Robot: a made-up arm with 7 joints.
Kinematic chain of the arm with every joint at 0, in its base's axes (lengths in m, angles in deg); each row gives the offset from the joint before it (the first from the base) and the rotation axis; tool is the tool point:
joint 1: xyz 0 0 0.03 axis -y
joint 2: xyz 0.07 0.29 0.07 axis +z
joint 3: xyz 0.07 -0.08 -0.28 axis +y
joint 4: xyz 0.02 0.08 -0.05 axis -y
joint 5: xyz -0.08 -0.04 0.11 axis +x
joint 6: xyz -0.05 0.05 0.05 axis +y
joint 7: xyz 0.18 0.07 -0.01 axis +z
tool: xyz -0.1 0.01 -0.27
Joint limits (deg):
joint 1: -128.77..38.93
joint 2: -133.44..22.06
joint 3: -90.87..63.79
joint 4: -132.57..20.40
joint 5: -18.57..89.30
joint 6: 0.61..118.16
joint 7: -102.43..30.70
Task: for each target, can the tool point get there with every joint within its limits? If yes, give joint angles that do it. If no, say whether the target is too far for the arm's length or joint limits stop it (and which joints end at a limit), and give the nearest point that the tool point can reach.
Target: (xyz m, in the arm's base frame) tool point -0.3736 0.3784 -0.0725
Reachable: yes | joints -62.58 4.79 -35.68 -30.84 -6.81 46.28 -21.97
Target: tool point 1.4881 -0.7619 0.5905
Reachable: no: too far | nearest point 0.6564 -0.0936 0.1644 | short by 1.149 m
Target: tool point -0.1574 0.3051 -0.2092
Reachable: yes | joints -111.82 -57.23 2.37 -112.96 15.49 29.80 -22.57
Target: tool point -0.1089 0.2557 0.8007
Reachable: no: joint limits stop it (at a limit: joint 1, joint 4, joint 5, joint 6, joint 7) | nearest point -0.1489 0.2664 0.5907 | short by 0.214 m
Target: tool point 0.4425 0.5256 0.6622
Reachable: no: joint limits stop it (at a limit: joint 1, joint 2, joint 4, joint 5, joint 6, joint 7) | nearest point 0.3963 0.4696 0.4968 | short by 0.181 m
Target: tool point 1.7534 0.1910 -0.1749
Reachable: no: too far | nearest point 0.8259 0.2481 -0.0955 | short by 0.933 m
